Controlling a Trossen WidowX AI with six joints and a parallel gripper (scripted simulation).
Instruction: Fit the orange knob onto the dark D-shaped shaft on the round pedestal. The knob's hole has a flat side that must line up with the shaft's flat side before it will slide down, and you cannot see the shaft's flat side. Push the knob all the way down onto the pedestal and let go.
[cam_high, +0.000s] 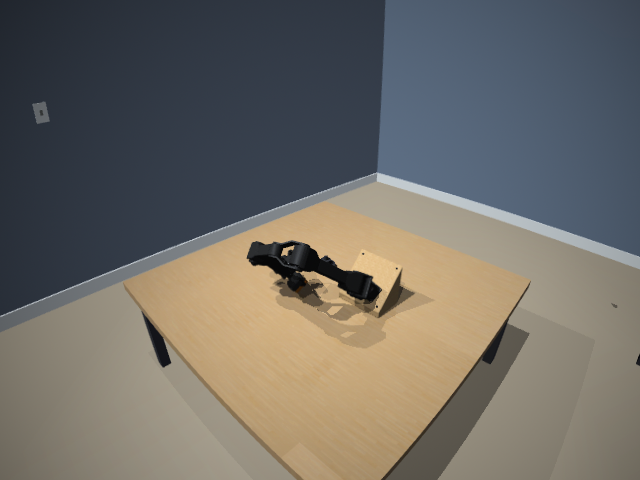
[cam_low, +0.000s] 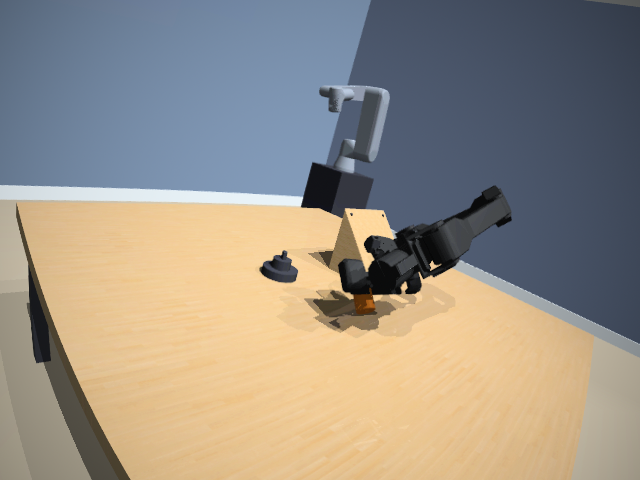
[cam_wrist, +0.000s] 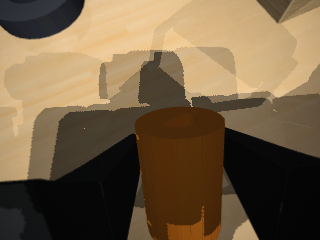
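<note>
Right now my gripper tip is 20 mm to the right of the orange knob. The rest, counted from my gripper tip: dark round pedestal (180 mm to the right, 80 mm ahead, 10 mm below).
</note>
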